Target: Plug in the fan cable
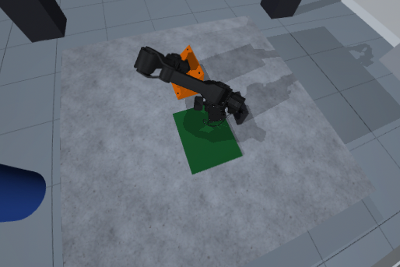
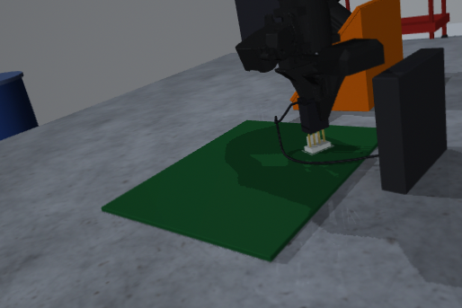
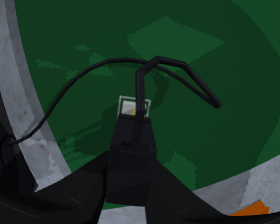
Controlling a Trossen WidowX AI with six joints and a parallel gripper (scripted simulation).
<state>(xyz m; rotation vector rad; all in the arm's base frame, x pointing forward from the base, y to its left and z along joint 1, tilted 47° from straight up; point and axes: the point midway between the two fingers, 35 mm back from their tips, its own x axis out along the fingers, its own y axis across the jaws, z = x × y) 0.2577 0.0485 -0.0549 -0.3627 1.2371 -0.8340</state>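
Right now the white four-pin fan header is 4 cm below my gripper tip and 1 cm ahead of it. The rest, counted from my gripper tip: black fan 12 cm to the left, 2 cm above, 1 cm ahead; green board 8 cm ahead, 6 cm below, 5 cm to the right; black fan plug 1 cm ahead, 1 cm above.
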